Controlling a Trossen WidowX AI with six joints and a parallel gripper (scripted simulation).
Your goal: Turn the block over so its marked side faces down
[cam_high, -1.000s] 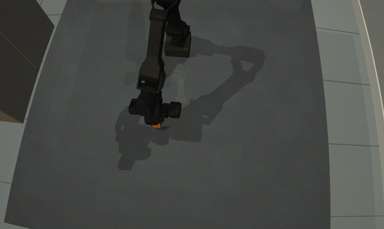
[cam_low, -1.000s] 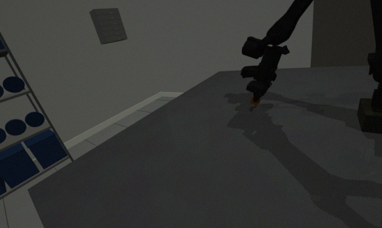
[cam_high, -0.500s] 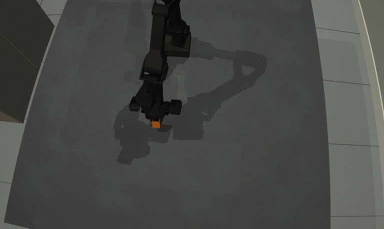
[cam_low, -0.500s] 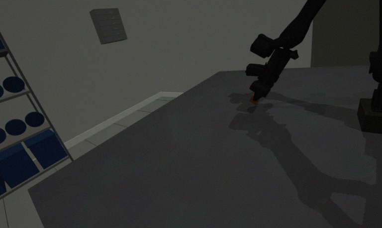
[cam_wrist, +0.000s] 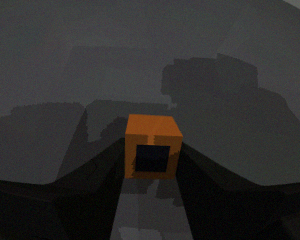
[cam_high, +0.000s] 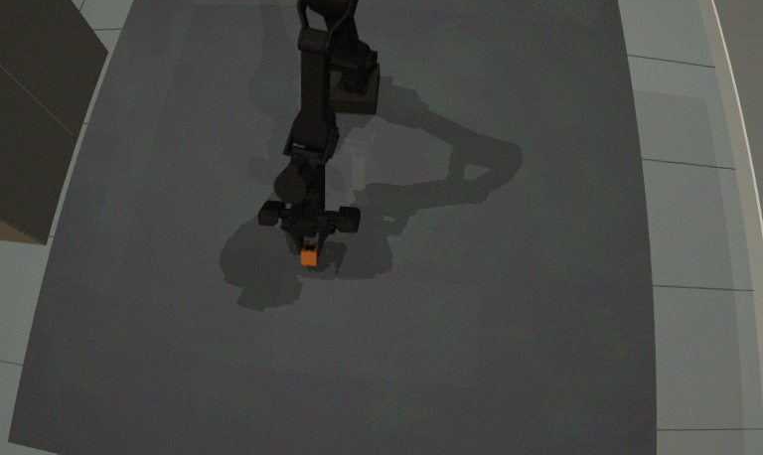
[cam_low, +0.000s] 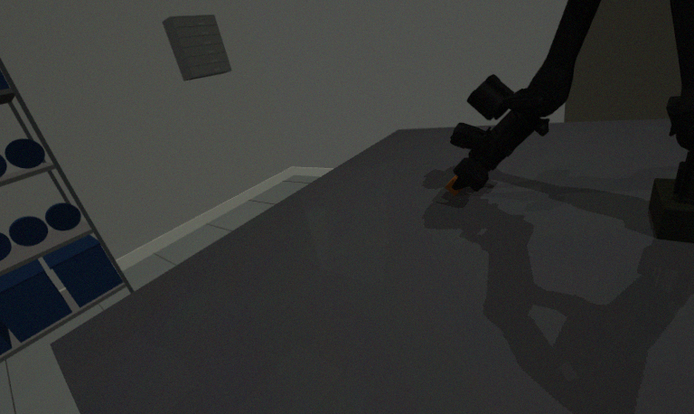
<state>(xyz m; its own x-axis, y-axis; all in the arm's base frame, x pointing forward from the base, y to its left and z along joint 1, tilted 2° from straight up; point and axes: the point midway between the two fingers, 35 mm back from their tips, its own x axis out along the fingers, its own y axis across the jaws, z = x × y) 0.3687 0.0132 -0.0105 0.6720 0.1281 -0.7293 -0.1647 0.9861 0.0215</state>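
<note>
Right now the block is 1 cm behind my gripper tip and 1 cm above it.
</note>
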